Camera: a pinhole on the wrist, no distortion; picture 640 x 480 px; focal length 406.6 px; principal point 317.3 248.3 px. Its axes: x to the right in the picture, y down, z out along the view. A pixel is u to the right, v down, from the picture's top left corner.
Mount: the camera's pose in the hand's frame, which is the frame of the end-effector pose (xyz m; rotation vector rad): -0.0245 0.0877 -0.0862 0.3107 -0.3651 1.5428
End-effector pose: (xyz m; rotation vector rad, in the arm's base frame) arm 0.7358 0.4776 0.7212 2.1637 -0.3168 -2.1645
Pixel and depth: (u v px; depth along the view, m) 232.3 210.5 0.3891
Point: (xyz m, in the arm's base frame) 0.5174 0.6466 0.6917
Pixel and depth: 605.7 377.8 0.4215
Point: 0.3044 0.3720 0.9240
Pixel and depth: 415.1 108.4 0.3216
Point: 0.4922 0.4652 0.6500
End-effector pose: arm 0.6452 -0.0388 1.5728 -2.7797 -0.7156 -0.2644
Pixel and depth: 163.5 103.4 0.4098
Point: 0.6522 0.2664 1.4295
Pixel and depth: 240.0 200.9 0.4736
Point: 0.5972 0.2205 1.3226
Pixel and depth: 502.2 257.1 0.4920
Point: 0.6917 -0.0026 1.1119
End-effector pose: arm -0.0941 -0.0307 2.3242 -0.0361 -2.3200 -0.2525
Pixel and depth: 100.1 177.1 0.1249
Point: -0.0923 -0.0551 2.3152
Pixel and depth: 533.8 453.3 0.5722
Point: -0.2442 0.2186 1.7352
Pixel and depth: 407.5 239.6 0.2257
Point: -0.1710 0.0358 2.2170
